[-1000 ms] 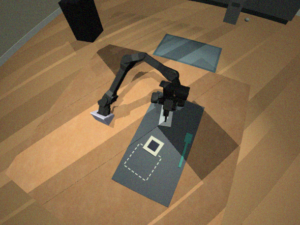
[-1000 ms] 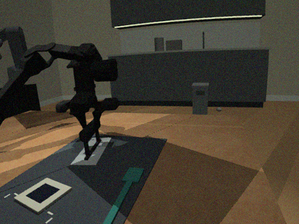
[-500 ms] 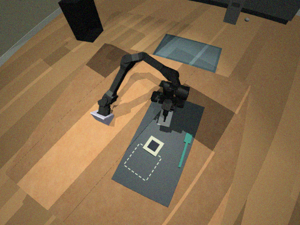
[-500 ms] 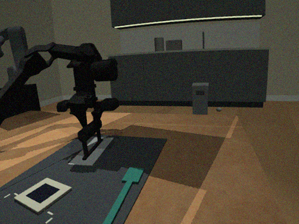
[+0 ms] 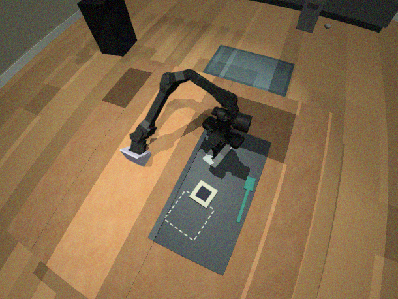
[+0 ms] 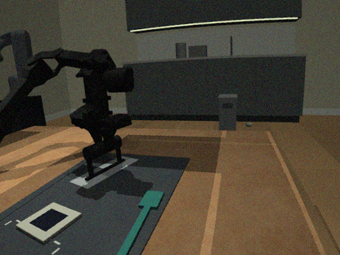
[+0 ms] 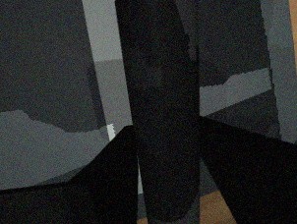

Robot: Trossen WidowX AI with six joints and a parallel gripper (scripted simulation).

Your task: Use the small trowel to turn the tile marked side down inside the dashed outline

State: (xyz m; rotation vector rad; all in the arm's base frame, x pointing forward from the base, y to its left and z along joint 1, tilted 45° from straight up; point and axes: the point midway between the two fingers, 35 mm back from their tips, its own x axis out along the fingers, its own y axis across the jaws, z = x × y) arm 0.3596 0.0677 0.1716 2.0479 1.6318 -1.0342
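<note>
Right now the dark mat is 200 mm to the right of my gripper tip, 80 mm below it and 30 mm ahead of it. From my gripper tip the other things lie so: teal long-handled spatula: 180 mm to the right, 170 mm ahead, 60 mm below; tile: 240 mm to the right, 60 mm below.
</note>
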